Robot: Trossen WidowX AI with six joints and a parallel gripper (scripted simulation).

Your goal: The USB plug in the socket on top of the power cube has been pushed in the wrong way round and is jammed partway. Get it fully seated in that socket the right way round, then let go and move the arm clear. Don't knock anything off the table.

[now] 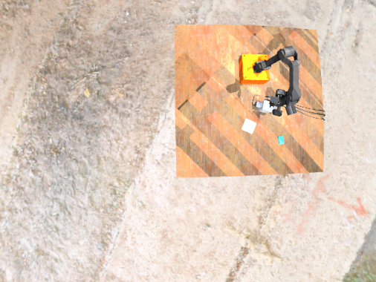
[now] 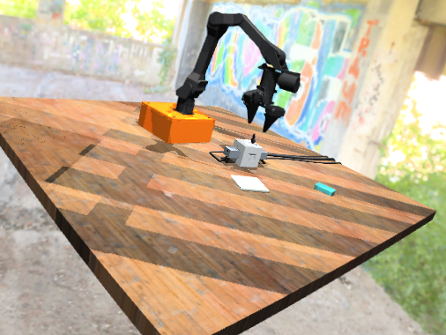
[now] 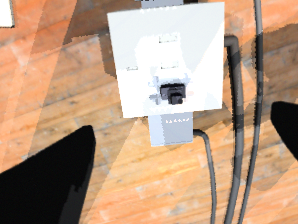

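Now: the usb plug 40 mm below my gripper tip. Round my gripper tip: flat white card 160 mm to the right, 130 mm below, 130 mm ahead; then small teal block 280 mm ahead, 130 mm below, 100 mm to the left.
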